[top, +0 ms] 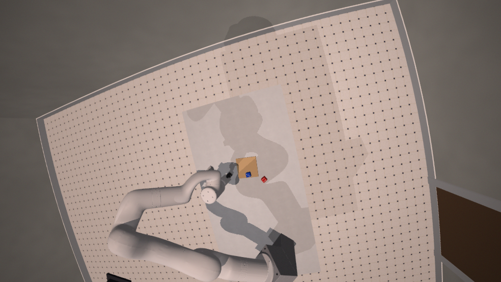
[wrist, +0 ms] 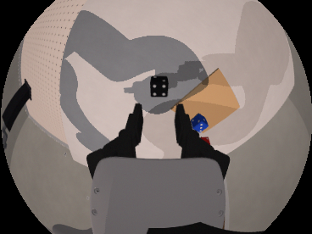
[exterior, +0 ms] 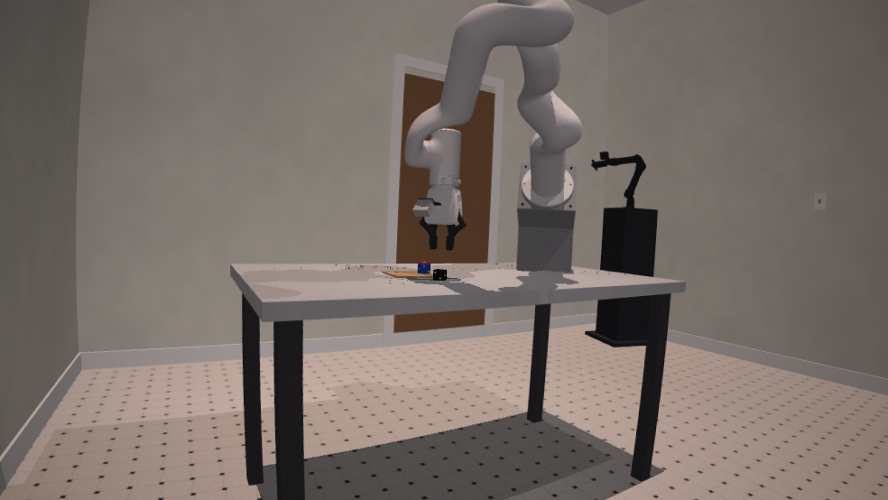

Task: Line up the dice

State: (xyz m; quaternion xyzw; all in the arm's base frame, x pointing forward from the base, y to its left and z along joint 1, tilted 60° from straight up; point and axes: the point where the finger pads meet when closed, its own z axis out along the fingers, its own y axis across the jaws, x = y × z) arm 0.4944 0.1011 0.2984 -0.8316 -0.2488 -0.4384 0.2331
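My gripper is now 90 mm above the black die. Round my hand: blue die: 130 mm to the right, 90 mm below, 20 mm ahead; then tan mat: 120 mm to the right, 100 mm below, 60 mm ahead; then red die: 240 mm to the right, 90 mm below.
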